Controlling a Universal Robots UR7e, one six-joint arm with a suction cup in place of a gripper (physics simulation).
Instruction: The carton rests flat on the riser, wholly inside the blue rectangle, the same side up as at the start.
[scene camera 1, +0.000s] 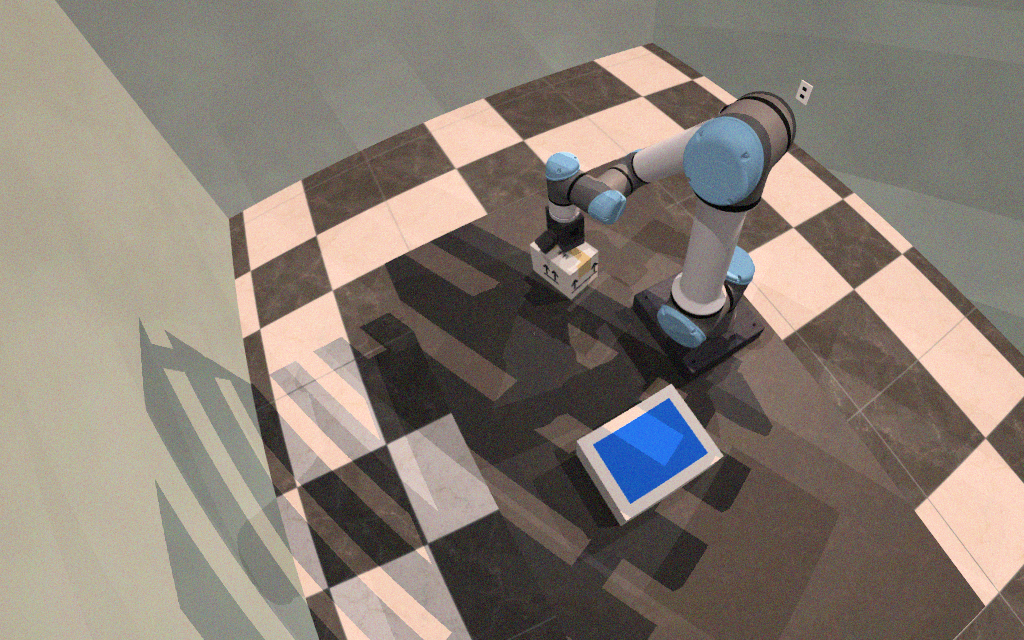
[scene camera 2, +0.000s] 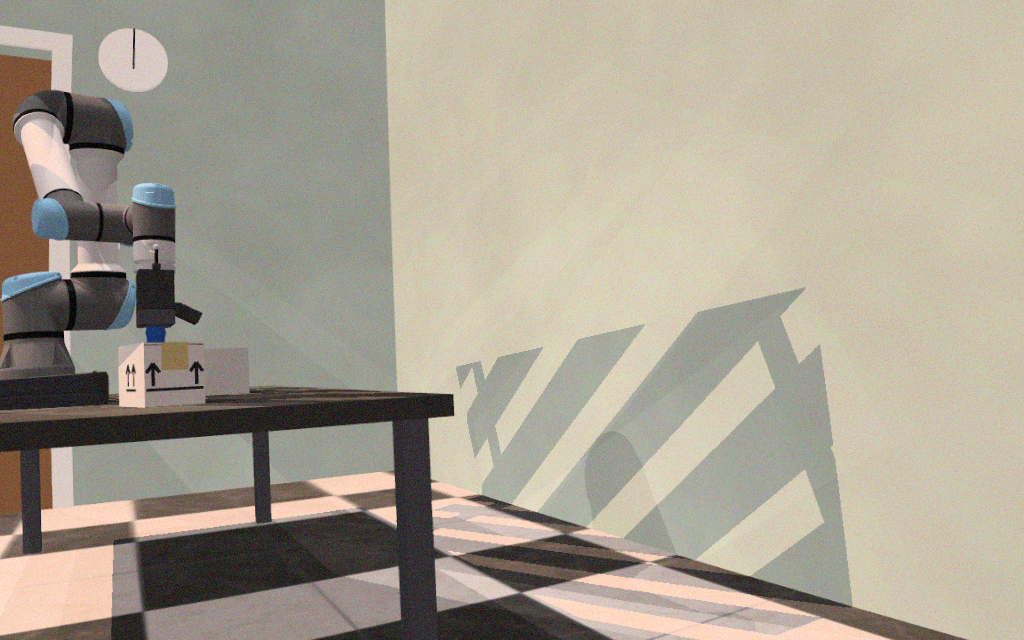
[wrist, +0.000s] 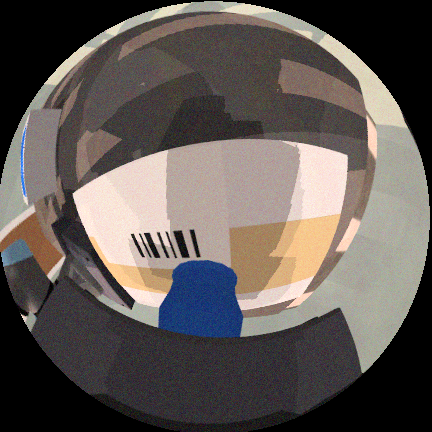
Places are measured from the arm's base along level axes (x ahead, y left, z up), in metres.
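Pixels of known places: hand, tool point: (wrist: 205, 264); arm's base, link origin: (scene camera 2: 36, 378) (wrist: 84, 273).
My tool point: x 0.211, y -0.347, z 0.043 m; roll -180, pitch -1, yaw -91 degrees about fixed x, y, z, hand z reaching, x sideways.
Note:
Ahead of a thing's pixels: the offset from my tool point to its middle. "spot": to the spot under its first point. Level surfaces: height alone.
The carton @(dy +0.001, dx +0.008, dz -0.045 m) (scene camera 1: 567, 272) (scene camera 2: 160, 379) (wrist: 250, 189) is a white box with tan tape, a barcode on top and black arrows on its side. It stands upright on the dark table @(dz -0.105 m) (scene camera 2: 291, 406), next to the arm's base. My suction cup (scene camera 2: 154, 335) (wrist: 201, 289) presses straight down on the carton's top, near the tape strip. In scene camera 1 the tool (scene camera 1: 563, 238) hides the cup. The riser @(dy +0.558, dx +0.145, dz -0.042 m) (scene camera 1: 598, 475) (scene camera 2: 226, 370) (wrist: 42, 153) is a low grey block with a blue rectangle @(spot: dy +0.556, dx +0.142, dz +0.017 m) (scene camera 1: 651, 447) on top. It stands apart from the carton, and nothing lies on it.
The arm's base (scene camera 1: 699, 323) stands between the carton and the riser, a little to one side. The table edge (scene camera 2: 416, 403) drops to a checkered floor. Walls stand close behind the table.

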